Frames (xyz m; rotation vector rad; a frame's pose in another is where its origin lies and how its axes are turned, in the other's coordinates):
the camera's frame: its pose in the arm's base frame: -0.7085 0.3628 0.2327 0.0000 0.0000 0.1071
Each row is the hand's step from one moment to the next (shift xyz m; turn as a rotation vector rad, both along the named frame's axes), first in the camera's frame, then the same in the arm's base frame.
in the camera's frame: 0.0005 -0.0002 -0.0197 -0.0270 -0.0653 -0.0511
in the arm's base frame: 0.0005 -0.0001 -0.0197 -0.0199 -0.0678 -0.0511
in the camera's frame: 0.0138 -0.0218 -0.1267 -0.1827 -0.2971 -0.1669
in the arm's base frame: 0.0161 -0.0202 -0.1267 -0.1499 -0.3149 -0.1669
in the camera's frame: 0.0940 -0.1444 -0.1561 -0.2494 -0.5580 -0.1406
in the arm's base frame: 0.1089 -0.1335 -0.1561 -0.1883 -0.5815 -0.1406
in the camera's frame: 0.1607 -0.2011 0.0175 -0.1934 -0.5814 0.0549
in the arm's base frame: 0.1813 -0.1828 0.0175 -0.1301 -0.5987 0.0549
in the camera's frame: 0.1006 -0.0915 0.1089 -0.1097 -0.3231 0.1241
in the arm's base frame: 0.1098 -0.0802 0.1089 -0.0745 -0.3330 0.1241
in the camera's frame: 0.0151 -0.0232 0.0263 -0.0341 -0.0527 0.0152
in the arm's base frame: 0.0175 -0.0215 0.0263 -0.0283 -0.0560 0.0152
